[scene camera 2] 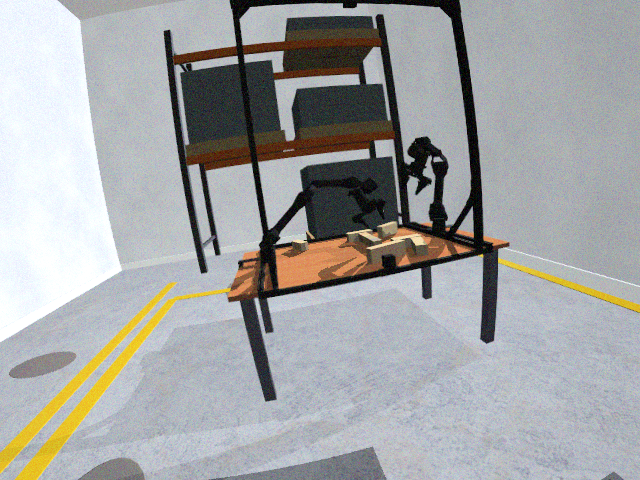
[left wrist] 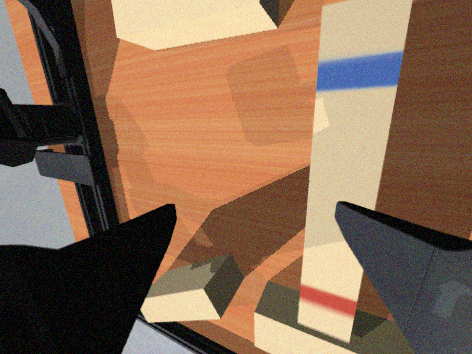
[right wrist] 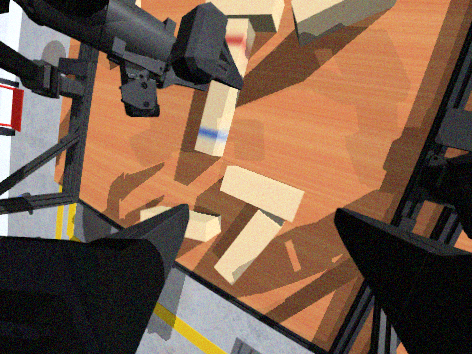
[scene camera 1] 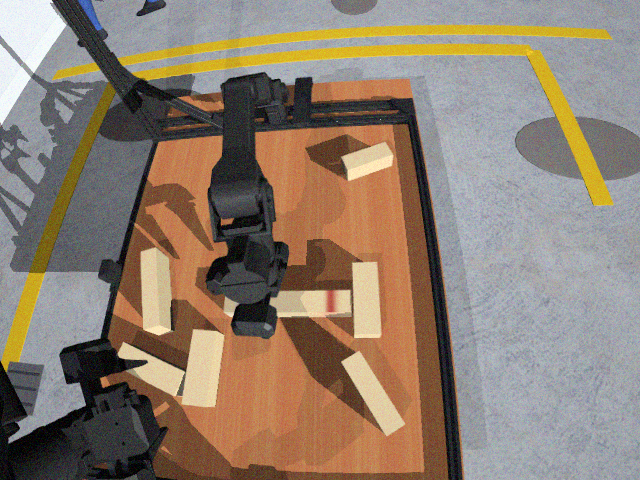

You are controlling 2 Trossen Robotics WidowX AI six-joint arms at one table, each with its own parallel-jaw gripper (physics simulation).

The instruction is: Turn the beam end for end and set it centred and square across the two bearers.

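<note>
The pale beam has a red band near one end and a blue band near the other. In scene camera 1 its red end points right, against or close to a pale block; its blue end is hidden under the left gripper. Another pale block lies to the lower left. I cannot tell which pieces are the two bearers. My left gripper is open and empty above the beam, its right finger overlapping it in the wrist view. My right gripper is open and empty, high over the table.
More pale blocks lie about: one at the left, one at the lower left, one at the lower right and one near the top right. A black rail edges the table.
</note>
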